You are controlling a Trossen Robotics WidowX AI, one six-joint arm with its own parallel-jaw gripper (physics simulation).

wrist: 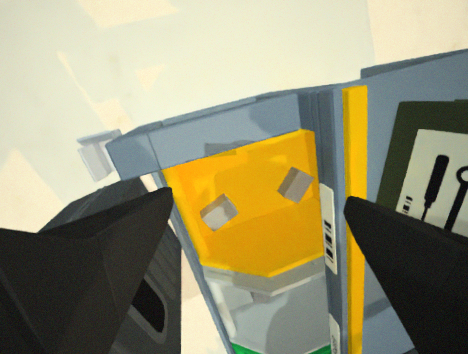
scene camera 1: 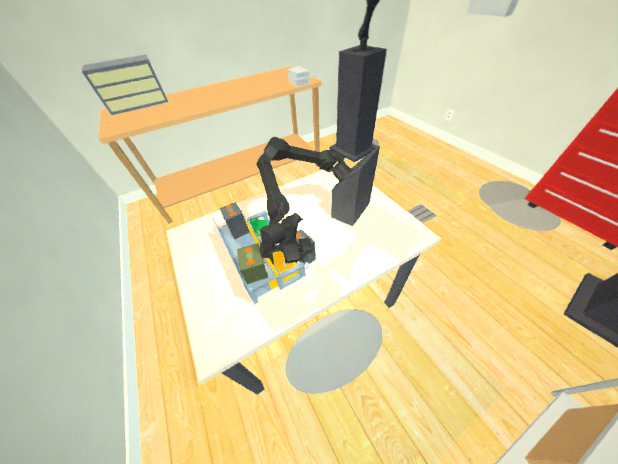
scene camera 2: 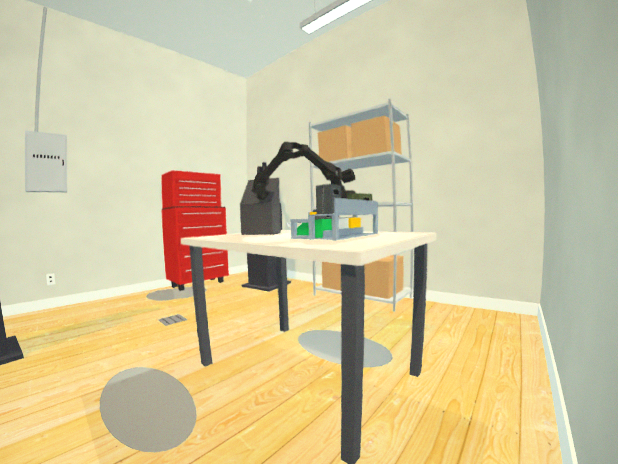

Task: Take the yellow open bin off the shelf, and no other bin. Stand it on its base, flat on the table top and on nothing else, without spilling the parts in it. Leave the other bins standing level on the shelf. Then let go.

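Places are measured from the arm's base along level axes (x ahead, y left, z up), in millimetres.
Pixels of known places: gripper, fingertip midpoint: [wrist: 259, 200] [scene camera 1: 284, 262]; arm's base, link origin: [scene camera 1: 346, 175] [scene camera 2: 262, 194].
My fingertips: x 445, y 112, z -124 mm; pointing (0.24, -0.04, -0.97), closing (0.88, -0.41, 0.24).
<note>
Ahead of a thing's pixels: the offset from my fingertips to its top centre. "pt": to the spot under its first point. Level surfaces: height alone.
The yellow open bin {dz -20, dx +13, dy -28 mm} [scene camera 1: 281, 261] [scene camera 2: 354, 222] [wrist: 260, 230] sits in the low part of the blue-grey shelf [scene camera 1: 231, 244] [scene camera 2: 356, 206] [wrist: 270, 112], at one end. Two grey blocks show in it in the wrist view. A grey bin {dz -20, dx -5, dy -146 mm} [wrist: 295, 305] stands beside it, then a green bin {dz -20, dx -21, dy -257 mm} [scene camera 1: 259, 226] [scene camera 2: 323, 228] [wrist: 280, 349]. My gripper [wrist: 259, 200] is open and empty above the yellow bin. In the wrist view one fingertip is at the bin's left edge and the other is over the yellow strip right of it. The fingertips are hidden in the scene views.
A dark case {pt dz -71, dx -78, dy -41 mm} [wrist: 167, 240] stands beside the shelf, under my left finger in the wrist view. An olive case {dz +98, dx +105, dy -43 mm} [scene camera 1: 252, 265] [wrist: 407, 120] and a dark grey case {dz +122, dx +52, dy -274 mm} [scene camera 1: 233, 220] [scene camera 2: 325, 199] stand on the shelf's upper deck. The arm's pedestal [scene camera 1: 352, 192] stands on the white table {dz -101 mm} [scene camera 1: 220, 340].
</note>
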